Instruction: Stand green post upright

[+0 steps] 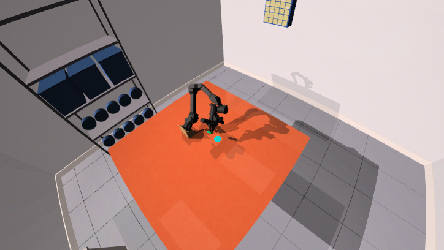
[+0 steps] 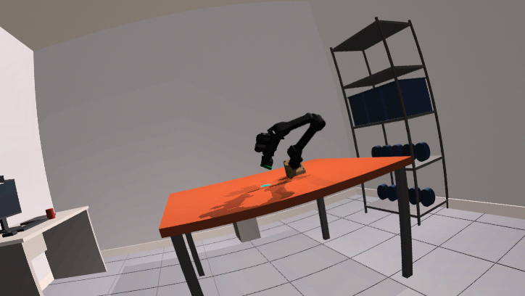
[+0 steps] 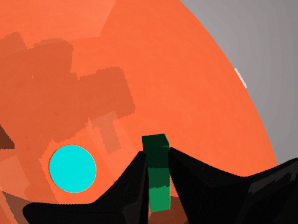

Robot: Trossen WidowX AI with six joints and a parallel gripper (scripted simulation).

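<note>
Now: gripper tip 2 cm short of the cyan circle, 4 cm to the right of it and 12 cm above it. Round my gripper tip: green post (2 cm behind, 1 cm below).
</note>
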